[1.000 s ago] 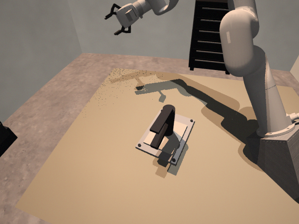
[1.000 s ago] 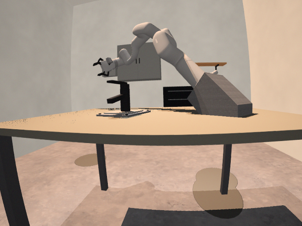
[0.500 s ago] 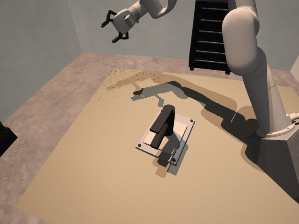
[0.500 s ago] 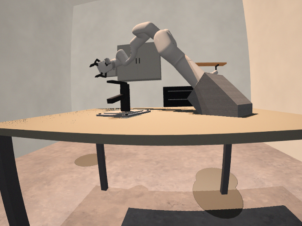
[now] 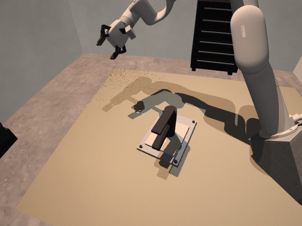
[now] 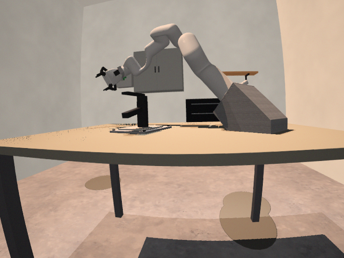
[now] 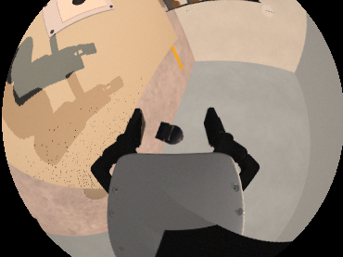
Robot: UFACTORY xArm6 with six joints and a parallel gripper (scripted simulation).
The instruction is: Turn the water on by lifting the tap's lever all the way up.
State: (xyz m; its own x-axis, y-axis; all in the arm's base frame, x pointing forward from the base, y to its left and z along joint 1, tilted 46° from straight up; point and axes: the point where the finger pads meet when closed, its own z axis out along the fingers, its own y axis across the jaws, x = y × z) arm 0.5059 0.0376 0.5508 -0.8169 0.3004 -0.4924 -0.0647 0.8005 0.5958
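My hand is 28 cm past the tap lever, 27 cm to the right of it and 12 cm above it.
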